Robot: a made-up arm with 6 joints.
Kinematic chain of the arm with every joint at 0, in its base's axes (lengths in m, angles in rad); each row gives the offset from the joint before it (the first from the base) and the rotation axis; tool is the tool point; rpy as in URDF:
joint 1: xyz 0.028 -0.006 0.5 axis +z
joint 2: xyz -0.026 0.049 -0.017 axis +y
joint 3: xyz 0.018 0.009 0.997 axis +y
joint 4: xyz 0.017 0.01 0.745 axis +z
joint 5: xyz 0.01 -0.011 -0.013 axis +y
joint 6: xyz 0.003 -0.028 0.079 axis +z
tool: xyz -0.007 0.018 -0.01 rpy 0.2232 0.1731 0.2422
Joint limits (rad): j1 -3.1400..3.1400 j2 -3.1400..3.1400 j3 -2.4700..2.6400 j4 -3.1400..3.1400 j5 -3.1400..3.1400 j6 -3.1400..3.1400
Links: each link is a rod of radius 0.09 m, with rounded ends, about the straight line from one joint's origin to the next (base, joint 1, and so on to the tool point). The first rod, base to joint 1, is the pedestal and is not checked.
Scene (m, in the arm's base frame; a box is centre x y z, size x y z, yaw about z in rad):
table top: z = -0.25
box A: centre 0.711 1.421 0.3 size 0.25 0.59 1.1 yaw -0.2
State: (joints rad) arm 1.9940 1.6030 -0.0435 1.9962 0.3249 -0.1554
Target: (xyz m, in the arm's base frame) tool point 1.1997 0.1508 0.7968
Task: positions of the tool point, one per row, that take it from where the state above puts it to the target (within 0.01 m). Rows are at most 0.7 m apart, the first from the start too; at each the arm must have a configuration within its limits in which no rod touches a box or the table.
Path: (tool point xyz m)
1: -0.3595 1.6445 0.9541
2: 0.0475 1.4445 1.4287
3: 0.2850 1.0348 1.7871
4: 0.2792 0.5549 1.9919
5: 0.0498 0.1570 2.0294
6: 0.3413 0.4315 1.9088
7: 0.5788 0.6850 1.6859
8: 0.7471 0.8955 1.3807
9: 0.8380 1.0448 1.0191
10: 1.0504 0.7782 0.9437
11: 1.1733 0.4701 0.8694
12: 1.1997 0.1507 0.7968

